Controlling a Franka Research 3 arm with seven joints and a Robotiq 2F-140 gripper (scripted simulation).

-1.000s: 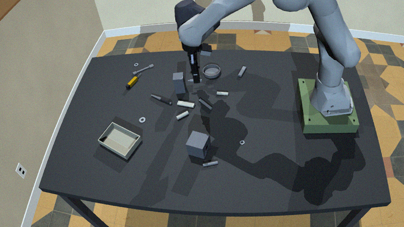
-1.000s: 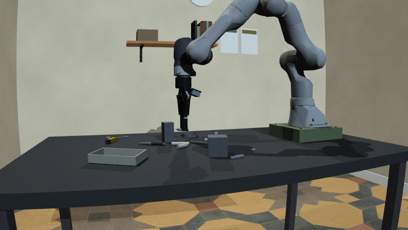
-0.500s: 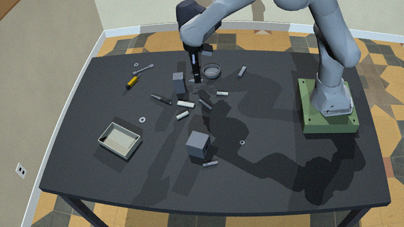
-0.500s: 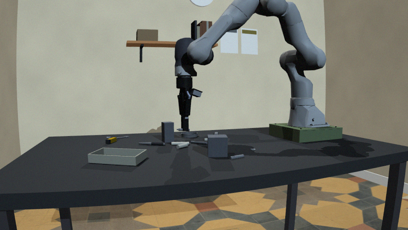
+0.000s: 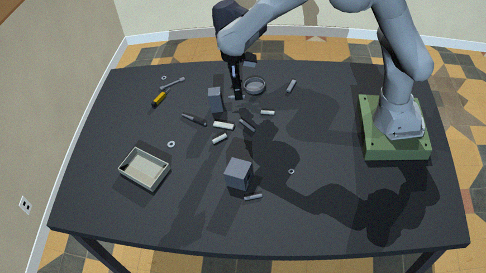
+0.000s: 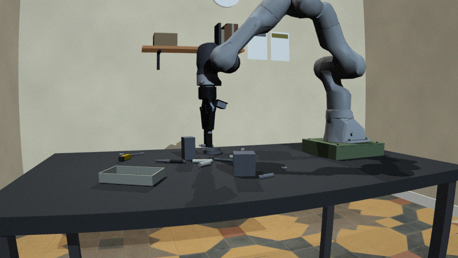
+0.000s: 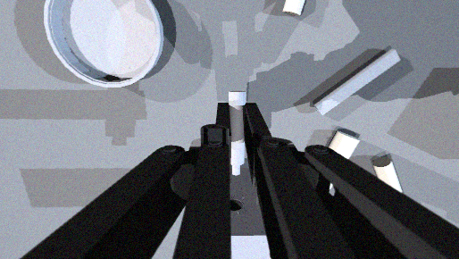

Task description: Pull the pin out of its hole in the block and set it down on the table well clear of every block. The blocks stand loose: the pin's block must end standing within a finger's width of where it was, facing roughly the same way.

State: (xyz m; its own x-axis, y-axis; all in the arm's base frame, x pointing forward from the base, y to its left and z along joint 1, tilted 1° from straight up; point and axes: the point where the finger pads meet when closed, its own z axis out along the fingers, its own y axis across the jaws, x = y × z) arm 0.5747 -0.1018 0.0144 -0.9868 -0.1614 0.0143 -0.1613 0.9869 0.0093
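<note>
Now: the pin 20 mm ahead of my hand and 30 mm below it. The rest, counted from my hand: yellow-handled screwdriver: 340 mm ahead, 40 mm to the right, 70 mm below; round dish: 40 mm behind, 110 mm to the right, 70 mm below; tray: 310 mm ahead, 320 mm to the left, 70 mm below.
</note>
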